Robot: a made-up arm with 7 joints.
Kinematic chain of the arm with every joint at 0, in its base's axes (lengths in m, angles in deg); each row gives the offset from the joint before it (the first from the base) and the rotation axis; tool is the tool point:
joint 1: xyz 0 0 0 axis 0 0.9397 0.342
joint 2: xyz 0 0 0 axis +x
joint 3: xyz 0 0 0 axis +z
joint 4: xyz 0.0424 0 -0.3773 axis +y
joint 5: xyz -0.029 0 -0.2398 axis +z
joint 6: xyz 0 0 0 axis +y
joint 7: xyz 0 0 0 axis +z
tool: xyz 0 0 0
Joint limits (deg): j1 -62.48..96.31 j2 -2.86..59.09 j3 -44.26..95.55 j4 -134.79..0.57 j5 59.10..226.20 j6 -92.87..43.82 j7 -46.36..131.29
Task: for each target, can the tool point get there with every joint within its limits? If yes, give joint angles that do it. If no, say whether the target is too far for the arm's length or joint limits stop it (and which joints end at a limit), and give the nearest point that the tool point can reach.
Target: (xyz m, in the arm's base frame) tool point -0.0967 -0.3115 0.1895
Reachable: no: joint limits stop it (at a limit: joint 1, joint 2, joint 3, joint 4) | nearest point 0.2082 -0.2517 -0.0068 | short by 0.367 m
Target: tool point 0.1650 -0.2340 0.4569
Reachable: no: joint limits stop it (at a limit: joint 1, joint 2, joint 4) | nearest point 0.2792 -0.1574 0.0633 | short by 0.417 m
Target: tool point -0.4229 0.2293 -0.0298
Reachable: yes | joints 80.99 9.50 82.13 -93.96 92.02 0.10 -27.48
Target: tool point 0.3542 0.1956 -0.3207
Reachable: yes | joints -16.64 48.00 -32.28 -82.86 184.76 -9.78 18.92
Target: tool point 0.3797 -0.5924 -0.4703
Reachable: no: too far | nearest point 0.3707 -0.2539 -0.3410 | short by 0.362 m
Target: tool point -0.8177 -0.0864 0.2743
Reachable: no: too far | nearest point -0.6151 -0.0179 0.0762 | short by 0.292 m
